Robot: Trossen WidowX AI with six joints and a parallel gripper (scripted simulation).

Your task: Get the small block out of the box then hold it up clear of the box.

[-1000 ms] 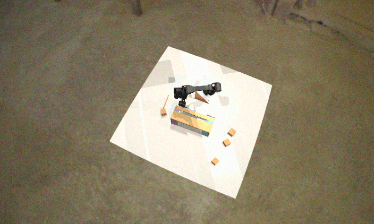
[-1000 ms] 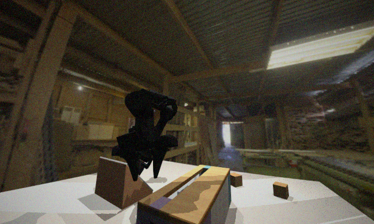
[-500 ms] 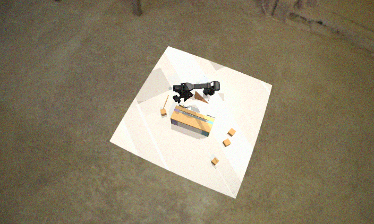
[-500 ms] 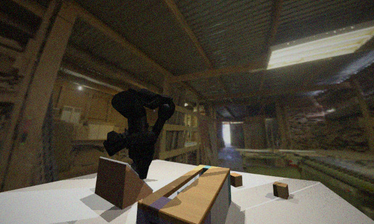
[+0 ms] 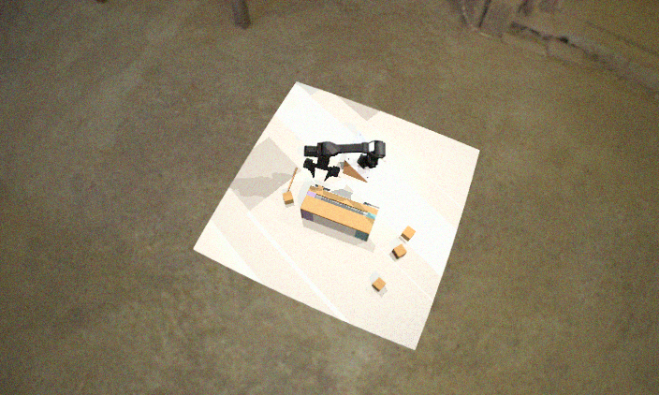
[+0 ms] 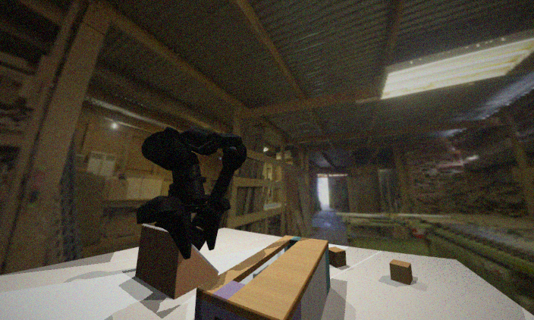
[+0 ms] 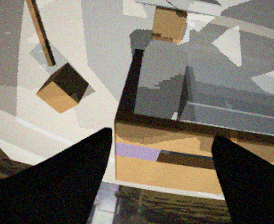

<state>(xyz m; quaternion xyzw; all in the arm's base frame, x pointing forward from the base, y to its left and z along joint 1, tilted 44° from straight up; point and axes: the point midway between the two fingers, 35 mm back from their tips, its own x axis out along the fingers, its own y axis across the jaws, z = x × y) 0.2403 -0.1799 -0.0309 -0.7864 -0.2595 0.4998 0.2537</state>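
Now: gripper tip 150 mm above the tan block and 10 mm past it. The rest, counted from my gripper tip: box: 160 mm to the left, 100 mm below, 60 mm ahead.
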